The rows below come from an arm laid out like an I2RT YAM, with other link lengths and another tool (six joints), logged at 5 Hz.
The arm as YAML. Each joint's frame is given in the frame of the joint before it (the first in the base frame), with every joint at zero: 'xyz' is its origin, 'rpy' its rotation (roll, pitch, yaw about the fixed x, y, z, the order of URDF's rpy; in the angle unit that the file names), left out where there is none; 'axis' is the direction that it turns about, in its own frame. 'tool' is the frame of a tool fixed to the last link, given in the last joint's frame.
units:
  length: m
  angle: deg
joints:
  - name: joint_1
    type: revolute
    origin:
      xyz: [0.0, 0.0, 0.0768]
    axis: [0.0, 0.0, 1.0]
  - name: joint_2
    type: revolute
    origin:
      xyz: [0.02, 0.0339, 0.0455]
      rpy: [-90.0, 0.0, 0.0]
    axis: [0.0, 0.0, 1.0]
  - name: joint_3
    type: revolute
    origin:
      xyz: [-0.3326, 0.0, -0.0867]
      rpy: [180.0, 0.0, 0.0]
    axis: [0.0, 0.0, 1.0]
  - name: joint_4
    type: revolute
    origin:
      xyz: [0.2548, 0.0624, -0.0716]
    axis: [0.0, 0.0, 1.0]
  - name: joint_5
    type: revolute
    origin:
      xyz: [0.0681, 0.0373, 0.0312]
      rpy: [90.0, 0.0, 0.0]
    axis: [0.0, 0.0, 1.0]
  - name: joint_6
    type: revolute
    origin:
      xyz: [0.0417, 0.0, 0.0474]
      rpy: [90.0, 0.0, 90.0]
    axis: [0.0, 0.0, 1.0]
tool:
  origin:
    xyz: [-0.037, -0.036, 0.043]
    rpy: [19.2, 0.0, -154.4]
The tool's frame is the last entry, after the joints.
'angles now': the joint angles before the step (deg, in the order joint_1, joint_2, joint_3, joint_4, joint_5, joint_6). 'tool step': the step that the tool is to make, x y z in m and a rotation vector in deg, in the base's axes. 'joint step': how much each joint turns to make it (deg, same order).
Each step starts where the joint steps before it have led.
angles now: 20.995, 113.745, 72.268, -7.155, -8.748, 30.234
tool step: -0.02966, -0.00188, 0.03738, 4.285, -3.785, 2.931
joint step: 0.449, -7.164, -4.714, 2.637, -3.611, 0.032
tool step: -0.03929, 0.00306, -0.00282, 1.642, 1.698, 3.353
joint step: 1.772, -4.985, -7.177, 1.357, -2.640, 0.473
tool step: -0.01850, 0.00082, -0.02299, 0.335, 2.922, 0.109
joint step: 1.218, -0.524, -5.313, 2.747, -0.280, 1.899
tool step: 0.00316, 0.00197, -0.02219, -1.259, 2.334, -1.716
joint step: 0.537, 2.618, -0.842, 1.213, 1.645, 1.599
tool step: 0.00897, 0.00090, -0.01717, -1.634, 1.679, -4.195
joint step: 0.657, 2.724, 0.488, 0.684, 3.733, 3.260
